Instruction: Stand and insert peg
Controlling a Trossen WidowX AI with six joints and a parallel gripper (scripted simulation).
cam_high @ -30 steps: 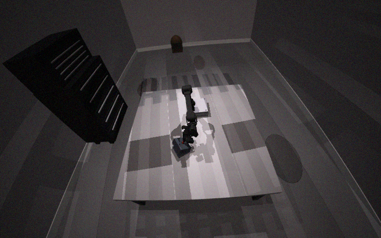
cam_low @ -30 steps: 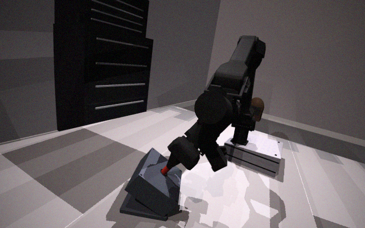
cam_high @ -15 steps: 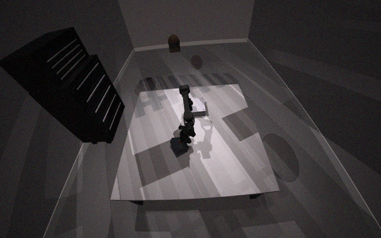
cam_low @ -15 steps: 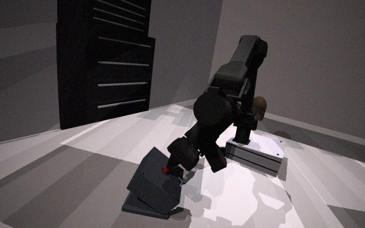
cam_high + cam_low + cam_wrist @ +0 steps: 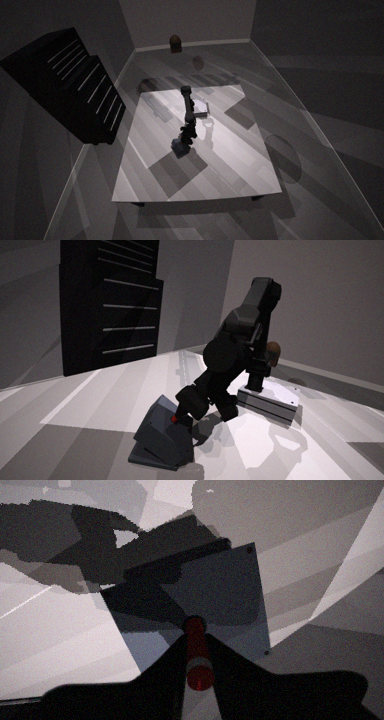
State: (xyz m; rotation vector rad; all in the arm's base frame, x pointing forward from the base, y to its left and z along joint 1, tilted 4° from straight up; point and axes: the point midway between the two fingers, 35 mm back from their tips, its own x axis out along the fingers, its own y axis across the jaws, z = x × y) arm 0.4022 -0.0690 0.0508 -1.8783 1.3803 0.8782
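The grey sloped panel lies 40 mm below my gripper tip, 20 mm to the right of it and 10 mm ahead of it. The rest, counted from my gripper tip: red peg: 10 mm to the left, 10 mm above.
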